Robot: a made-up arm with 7 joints. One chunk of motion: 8 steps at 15 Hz.
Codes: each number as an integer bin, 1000 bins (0 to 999) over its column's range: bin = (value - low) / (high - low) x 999, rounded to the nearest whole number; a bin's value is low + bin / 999 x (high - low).
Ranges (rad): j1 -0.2..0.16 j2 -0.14..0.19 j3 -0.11..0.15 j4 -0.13..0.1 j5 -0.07..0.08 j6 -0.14..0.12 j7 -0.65..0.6
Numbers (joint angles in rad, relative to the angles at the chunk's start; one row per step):
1: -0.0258 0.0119 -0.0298 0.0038 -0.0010 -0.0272 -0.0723
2: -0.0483 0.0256 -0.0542 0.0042 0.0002 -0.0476 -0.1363
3: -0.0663 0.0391 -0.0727 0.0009 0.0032 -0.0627 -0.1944
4: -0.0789 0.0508 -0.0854 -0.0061 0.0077 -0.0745 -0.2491
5: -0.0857 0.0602 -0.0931 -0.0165 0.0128 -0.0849 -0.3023
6: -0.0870 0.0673 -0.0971 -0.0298 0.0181 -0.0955 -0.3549
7: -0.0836 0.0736 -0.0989 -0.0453 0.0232 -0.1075 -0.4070
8: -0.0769 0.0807 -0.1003 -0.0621 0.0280 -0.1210 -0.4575
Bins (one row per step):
1: 483 460 308 581 460 433 462
2: 421 501 214 583 468 355 411
3: 371 542 143 569 488 297 364
4: 336 578 95 538 517 252 320
5: 317 606 65 493 551 212 278
6: 314 628 50 435 587 171 236
7: 323 647 43 368 621 125 194
8: 342 668 37 295 653 73 154

